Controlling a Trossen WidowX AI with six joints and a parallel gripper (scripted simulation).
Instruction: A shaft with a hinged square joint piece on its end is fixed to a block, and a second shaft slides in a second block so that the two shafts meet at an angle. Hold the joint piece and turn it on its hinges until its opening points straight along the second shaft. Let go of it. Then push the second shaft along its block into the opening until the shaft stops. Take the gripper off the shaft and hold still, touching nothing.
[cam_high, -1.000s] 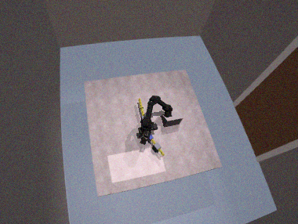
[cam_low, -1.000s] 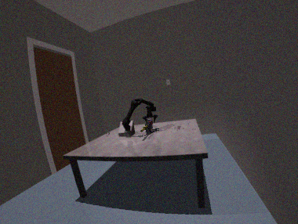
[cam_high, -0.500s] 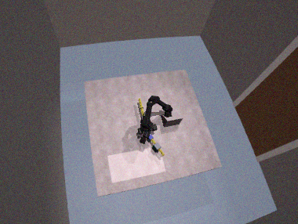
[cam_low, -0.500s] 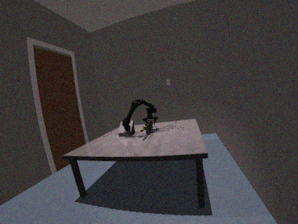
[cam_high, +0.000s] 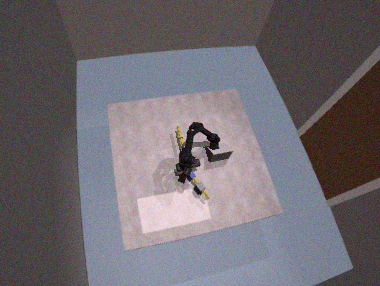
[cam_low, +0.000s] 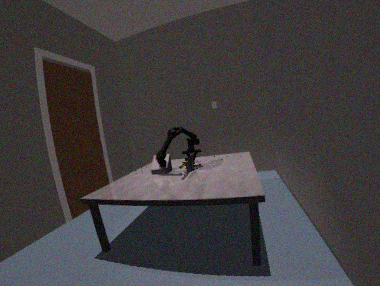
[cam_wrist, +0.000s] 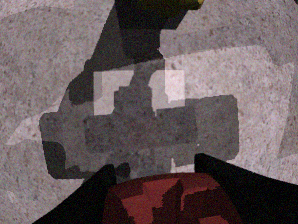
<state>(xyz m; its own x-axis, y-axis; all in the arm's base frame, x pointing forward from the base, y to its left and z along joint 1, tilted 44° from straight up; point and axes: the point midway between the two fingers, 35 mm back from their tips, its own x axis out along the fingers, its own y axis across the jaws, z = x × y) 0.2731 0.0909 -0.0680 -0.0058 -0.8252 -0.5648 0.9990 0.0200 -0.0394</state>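
The red joint piece is 30 mm above my gripper tip and 20 mm to the left of it.
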